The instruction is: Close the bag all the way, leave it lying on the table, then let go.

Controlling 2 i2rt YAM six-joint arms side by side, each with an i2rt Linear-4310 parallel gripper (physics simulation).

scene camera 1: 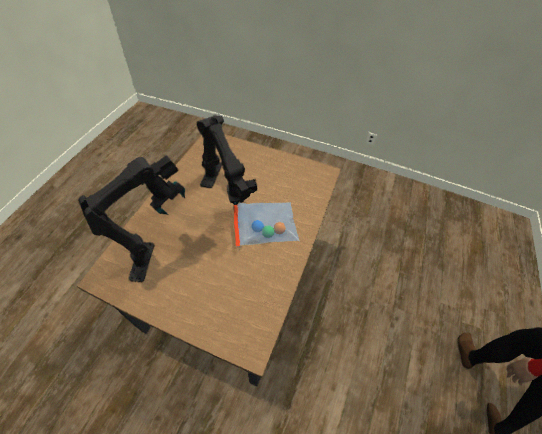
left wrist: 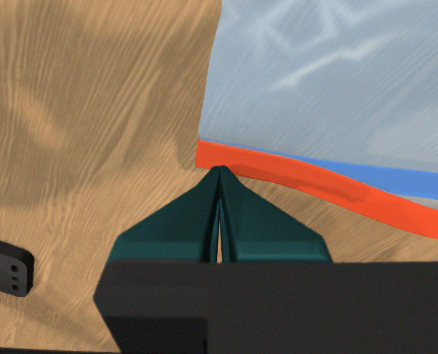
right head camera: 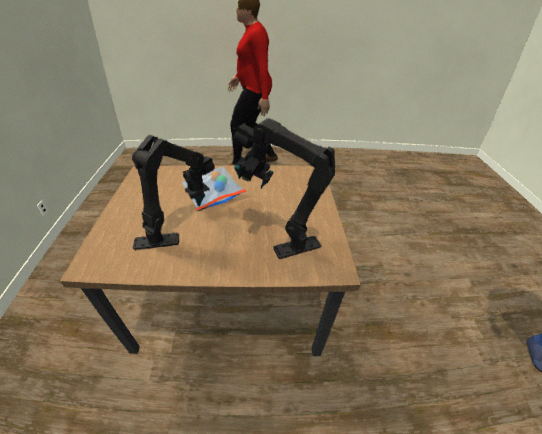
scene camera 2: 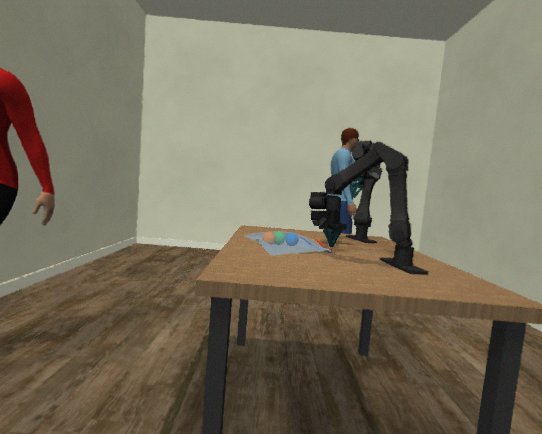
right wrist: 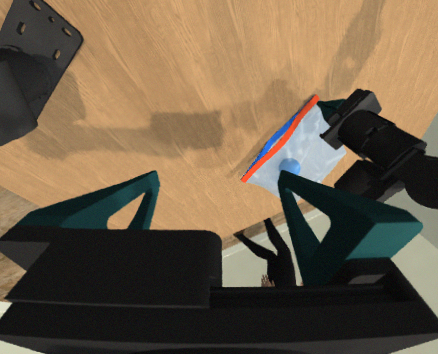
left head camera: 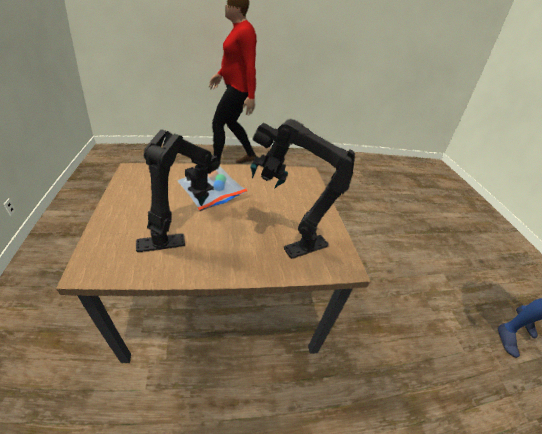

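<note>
A clear bag (left head camera: 232,186) (scene camera 1: 277,212) (left wrist: 300,110) lies flat on the table with a blue ball (scene camera 1: 257,226), a green ball (scene camera 1: 268,231) and an orange ball (scene camera 1: 279,228) inside. In the left wrist view its red strip (left wrist: 300,175) and blue strip (left wrist: 370,175) meet near the left corner and part towards the right. The right wrist view shows a gap between them mid-mouth. My left gripper (left wrist: 219,176) (scene camera 2: 331,245) is shut and empty, its tips at the red strip's edge near that corner. My right gripper (right wrist: 218,177) (scene camera 1: 174,204) is open and empty, high above the table, away from the bag.
The wooden table (left head camera: 200,260) carries both arm bases (left head camera: 172,240) (left head camera: 295,248). A person in red (left head camera: 241,55) is behind the table's far edge. A person in light blue (scene camera 2: 341,162) is beyond the arms in scene camera 2.
</note>
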